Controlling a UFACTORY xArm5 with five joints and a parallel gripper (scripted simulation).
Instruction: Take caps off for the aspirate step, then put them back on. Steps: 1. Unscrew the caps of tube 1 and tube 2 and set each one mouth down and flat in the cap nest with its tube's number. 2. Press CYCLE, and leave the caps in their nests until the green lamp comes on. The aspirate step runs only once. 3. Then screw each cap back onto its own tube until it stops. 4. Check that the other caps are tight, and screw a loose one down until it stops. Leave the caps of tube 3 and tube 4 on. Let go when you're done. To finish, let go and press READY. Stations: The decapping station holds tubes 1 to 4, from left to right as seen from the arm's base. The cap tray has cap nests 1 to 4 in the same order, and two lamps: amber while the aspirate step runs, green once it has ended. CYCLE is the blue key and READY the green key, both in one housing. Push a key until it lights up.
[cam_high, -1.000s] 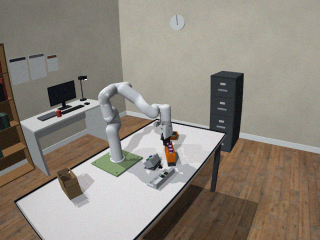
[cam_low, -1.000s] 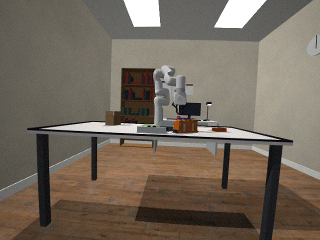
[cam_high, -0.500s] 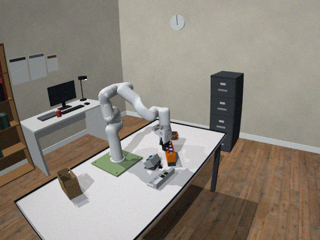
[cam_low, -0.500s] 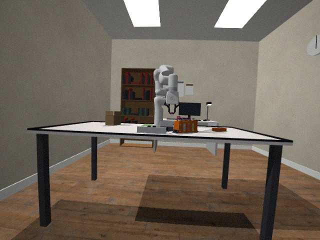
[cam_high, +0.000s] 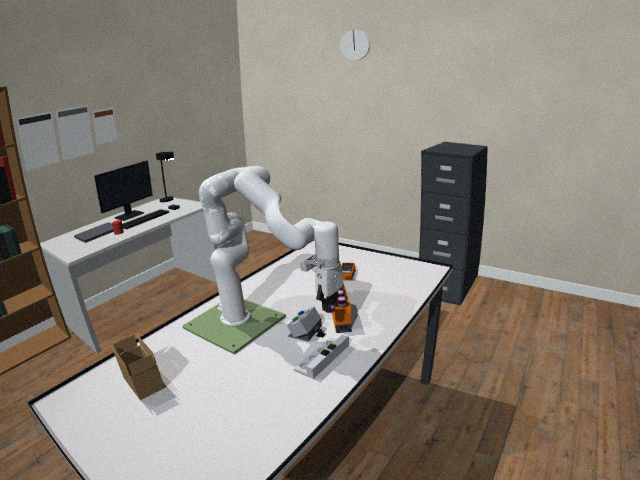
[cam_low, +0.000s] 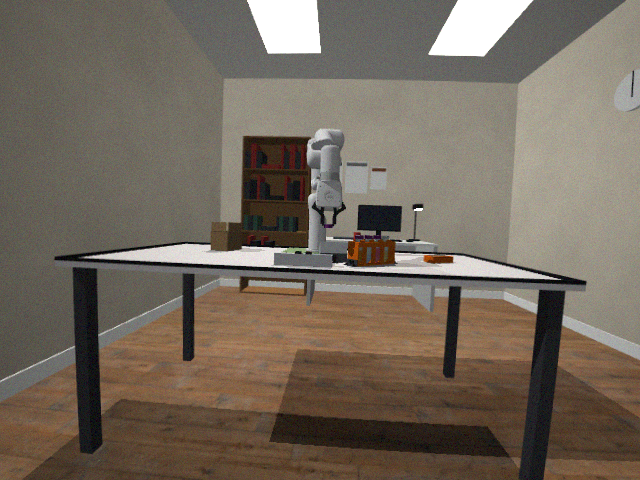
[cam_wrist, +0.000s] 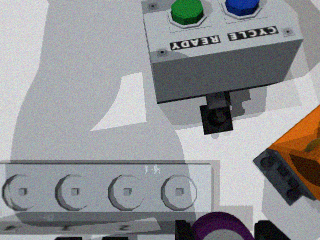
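Right now the purple cap marked 2 is 9 cm behind my hand, 21 cm to the left of it and 6 cm below it. From my hand the other things lie so: grey key housing (14 cm behind, 2 cm to the left, 12 cm below); then purple cap marked 1 (2 cm below); then cap 4 (3 cm behind, 13 cm to the left, 6 cm below).
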